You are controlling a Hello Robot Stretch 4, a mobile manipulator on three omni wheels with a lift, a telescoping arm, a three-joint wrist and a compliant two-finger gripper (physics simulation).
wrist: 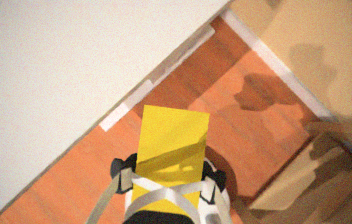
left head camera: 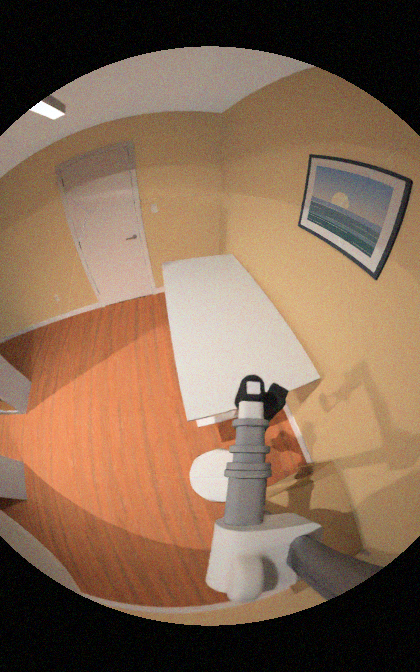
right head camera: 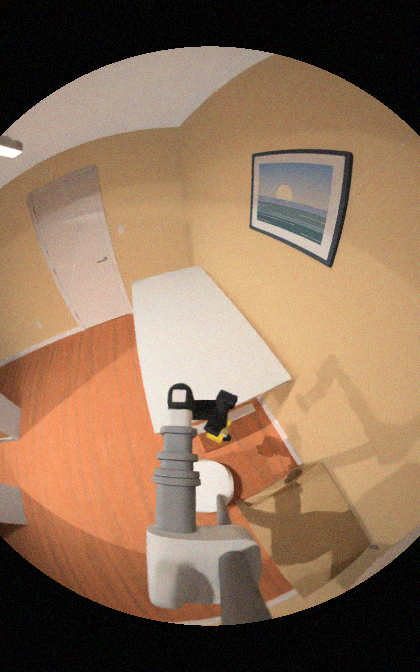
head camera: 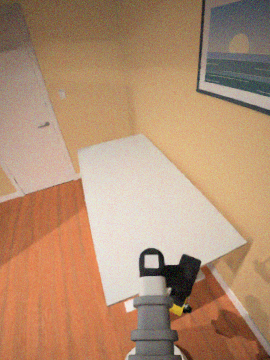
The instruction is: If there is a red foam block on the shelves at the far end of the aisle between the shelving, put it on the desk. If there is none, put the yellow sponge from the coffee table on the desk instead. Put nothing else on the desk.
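Places are measured from the robot's base along level axes (x ahead, y left, z up), in centimetres.
Where they show: gripper, fingertip midpoint: (wrist: 168,169).
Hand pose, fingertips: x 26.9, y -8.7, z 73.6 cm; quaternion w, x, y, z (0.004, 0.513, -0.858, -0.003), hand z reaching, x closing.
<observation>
After its pixels a point has its place.
My gripper (head camera: 180,305) @[x 26.9, y -8.7, z 73.6 cm] (right head camera: 222,434) (wrist: 168,169) @[x 26.9, y -8.7, z 73.6 cm] is shut on the yellow sponge (head camera: 176,310) @[x 24.0, y -8.3, z 78.5 cm] (right head camera: 215,438) (wrist: 172,131) @[x 31.2, y -10.9, z 78.4 cm], which sticks out forward between the fingertips. The desk (head camera: 135,200) @[x 90.1, y 9.2, z 69.3 cm] (left head camera: 220,320) (right head camera: 185,325) (wrist: 65,65) @[x 44.6, y -0.2, z 69.3 cm] has a white top with no object visible on it. In the wrist view the sponge appears over the floor, just off the desk's near short edge. In the left head view the arm and wrist hide the sponge. No red foam block shows.
The tan coffee table (left head camera: 337,492) (right head camera: 325,492) (wrist: 285,189) @[x -11.3, y -42.7, z 12.3 cm] stands at the lower right by the wall. A framed picture (head camera: 237,45) @[x 92.2, y -39.9, z 152.8 cm] hangs above the desk. Grey shelving panels (left head camera: 11,382) (right head camera: 9,415) show at the left edge. A closed door (left head camera: 107,235) is beyond the desk.
</observation>
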